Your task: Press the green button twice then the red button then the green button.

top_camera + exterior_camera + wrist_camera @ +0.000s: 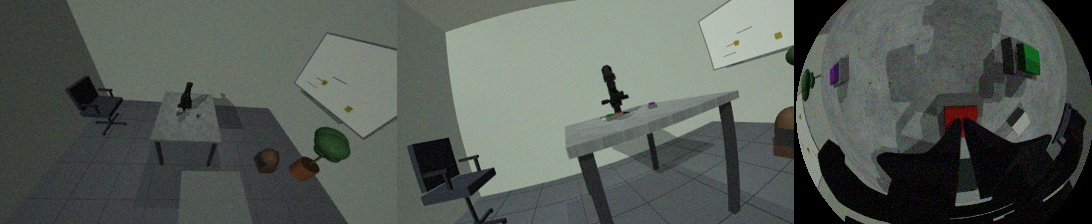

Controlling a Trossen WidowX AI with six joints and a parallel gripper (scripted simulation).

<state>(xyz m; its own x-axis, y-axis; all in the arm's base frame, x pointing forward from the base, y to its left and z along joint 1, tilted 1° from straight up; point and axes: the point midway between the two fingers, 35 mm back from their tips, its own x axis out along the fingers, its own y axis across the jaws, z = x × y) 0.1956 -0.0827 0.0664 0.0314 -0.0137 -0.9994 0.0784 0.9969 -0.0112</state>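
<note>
Right now the red button is 10 mm below my gripper tip. Also, from my gripper tip: green button (90 mm to the right, 60 mm ahead).
</note>
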